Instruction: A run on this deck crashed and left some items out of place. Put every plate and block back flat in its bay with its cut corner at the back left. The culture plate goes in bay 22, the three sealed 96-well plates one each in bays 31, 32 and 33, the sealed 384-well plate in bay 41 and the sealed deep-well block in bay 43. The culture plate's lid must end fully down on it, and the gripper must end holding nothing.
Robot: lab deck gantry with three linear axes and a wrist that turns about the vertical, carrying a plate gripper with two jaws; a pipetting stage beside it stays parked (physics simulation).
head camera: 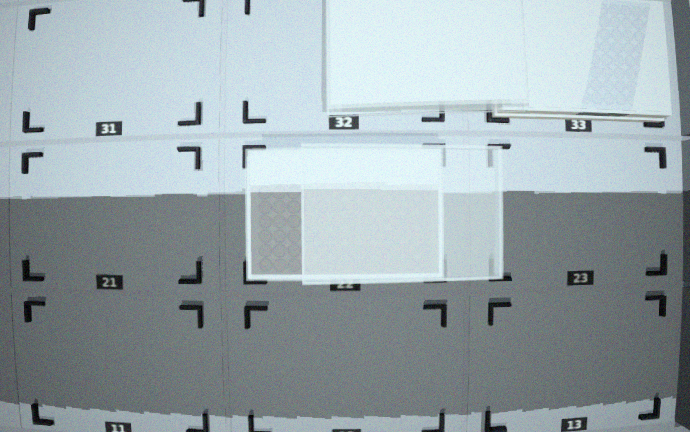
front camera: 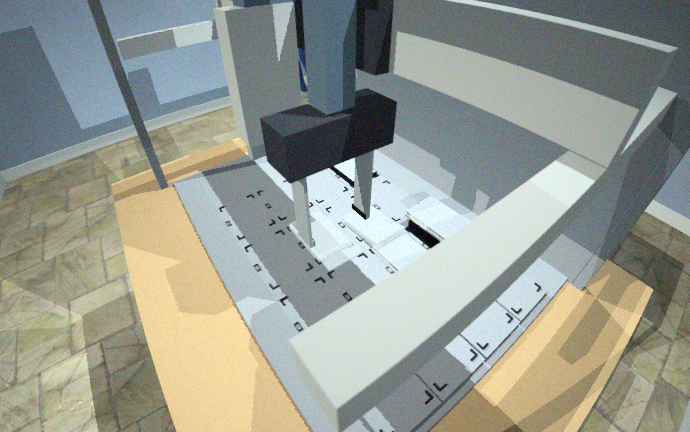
Labels:
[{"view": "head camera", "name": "clear lid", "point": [371,213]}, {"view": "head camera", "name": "culture plate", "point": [273,220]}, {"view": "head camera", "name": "bay 31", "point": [148,71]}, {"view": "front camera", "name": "my gripper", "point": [334,225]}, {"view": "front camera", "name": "clear lid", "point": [333,247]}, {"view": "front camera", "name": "grey wall panel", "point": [477,158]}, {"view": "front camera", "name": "bay 31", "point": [324,186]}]

